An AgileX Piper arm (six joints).
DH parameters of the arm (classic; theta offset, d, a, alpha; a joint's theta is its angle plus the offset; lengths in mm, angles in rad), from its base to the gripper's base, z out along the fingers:
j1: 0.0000 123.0 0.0 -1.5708
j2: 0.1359 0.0 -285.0 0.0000
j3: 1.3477 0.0 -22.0 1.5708
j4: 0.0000 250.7 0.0 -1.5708
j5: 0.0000 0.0 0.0 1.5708
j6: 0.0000 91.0 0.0 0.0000
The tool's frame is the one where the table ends.
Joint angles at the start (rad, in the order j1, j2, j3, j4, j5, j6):
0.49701 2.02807 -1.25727 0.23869 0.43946 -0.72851
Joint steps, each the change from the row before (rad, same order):
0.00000 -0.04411 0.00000 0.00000 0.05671 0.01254
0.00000 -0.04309 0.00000 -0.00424 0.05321 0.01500
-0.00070 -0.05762 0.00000 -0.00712 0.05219 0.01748
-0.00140 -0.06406 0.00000 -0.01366 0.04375 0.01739
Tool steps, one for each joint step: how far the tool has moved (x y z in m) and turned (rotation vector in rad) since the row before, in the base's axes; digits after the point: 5 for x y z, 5 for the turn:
-0.00539 -0.00169 0.01576 0.00616 0.01737 -0.00063
-0.00562 -0.00214 0.01524 0.00396 0.01397 -0.00085
-0.00672 -0.00331 0.02067 0.00907 -0.00036 -0.00250
-0.00727 -0.00454 0.02286 0.00932 -0.01673 -0.00192

